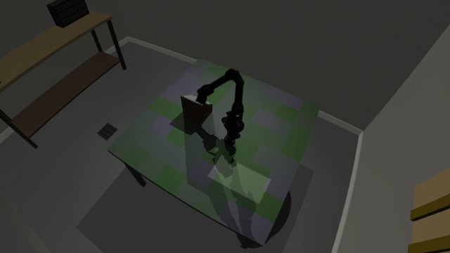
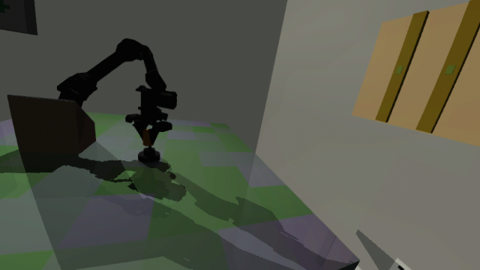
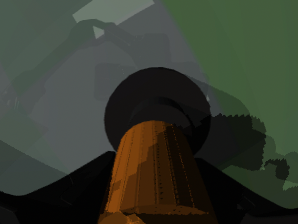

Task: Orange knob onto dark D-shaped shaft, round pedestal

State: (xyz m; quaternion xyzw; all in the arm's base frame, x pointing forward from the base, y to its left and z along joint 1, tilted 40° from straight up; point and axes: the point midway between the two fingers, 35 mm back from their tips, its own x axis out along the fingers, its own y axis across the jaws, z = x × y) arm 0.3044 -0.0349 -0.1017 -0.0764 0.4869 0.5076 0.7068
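Now: gripper tip 20 mm below the orange knob. Also, from my gripper tip: dark round pedestal: 40 mm below.
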